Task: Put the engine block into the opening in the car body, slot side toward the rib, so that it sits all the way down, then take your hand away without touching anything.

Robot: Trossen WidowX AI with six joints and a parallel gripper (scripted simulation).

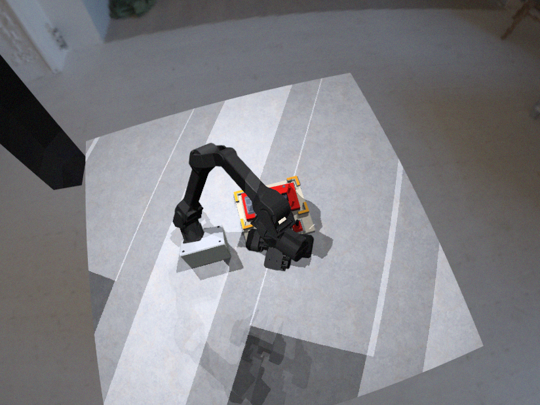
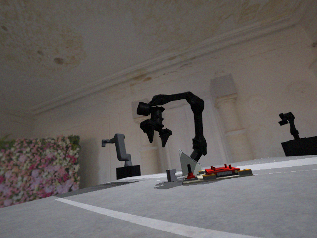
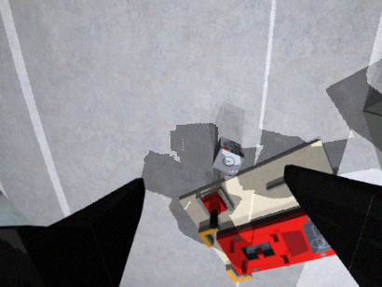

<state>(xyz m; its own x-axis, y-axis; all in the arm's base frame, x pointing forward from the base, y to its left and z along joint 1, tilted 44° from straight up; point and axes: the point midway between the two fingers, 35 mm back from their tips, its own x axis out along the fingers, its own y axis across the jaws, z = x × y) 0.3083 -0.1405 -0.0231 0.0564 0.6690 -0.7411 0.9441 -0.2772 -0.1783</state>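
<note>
Right now my gripper tip is 50 mm to the right of the grey engine block and 140 mm above it.
</note>
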